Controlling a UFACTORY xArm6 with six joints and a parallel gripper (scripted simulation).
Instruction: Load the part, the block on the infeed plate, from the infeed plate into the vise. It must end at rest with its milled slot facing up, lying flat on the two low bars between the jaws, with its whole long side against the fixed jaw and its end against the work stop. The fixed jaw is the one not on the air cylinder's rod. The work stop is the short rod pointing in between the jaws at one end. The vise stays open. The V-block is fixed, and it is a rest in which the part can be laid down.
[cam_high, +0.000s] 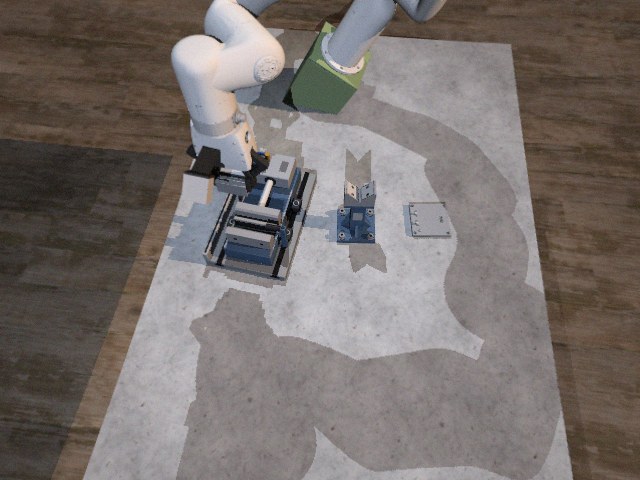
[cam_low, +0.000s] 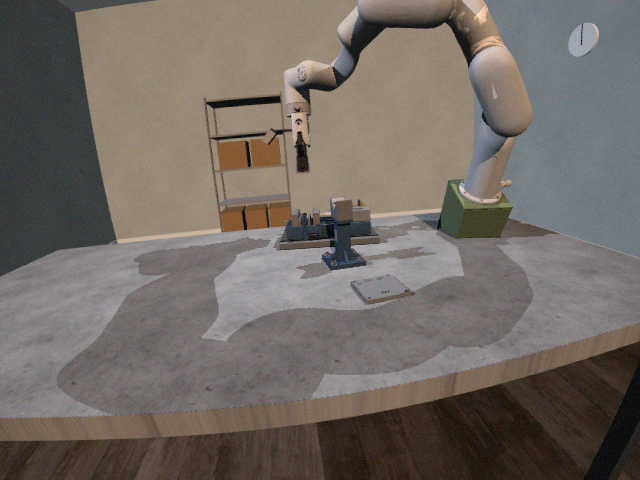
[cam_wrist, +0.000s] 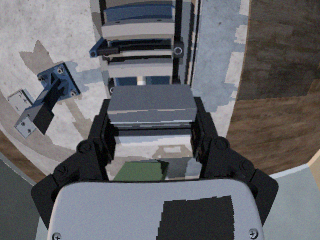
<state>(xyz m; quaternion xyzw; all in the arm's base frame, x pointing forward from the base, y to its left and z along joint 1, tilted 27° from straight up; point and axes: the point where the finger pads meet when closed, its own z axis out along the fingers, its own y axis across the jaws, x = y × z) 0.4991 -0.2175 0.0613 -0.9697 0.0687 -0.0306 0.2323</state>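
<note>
Right now the fixed jaw is 40 mm ahead of my hand, 10 mm to the left of it and 160 mm below it. The rest, counted from my hand: air cylinder rod: 80 mm behind, 30 mm to the left, 160 mm below; blue vise body: 60 mm behind, 30 mm to the left, 200 mm below; part: right at my hand.
</note>
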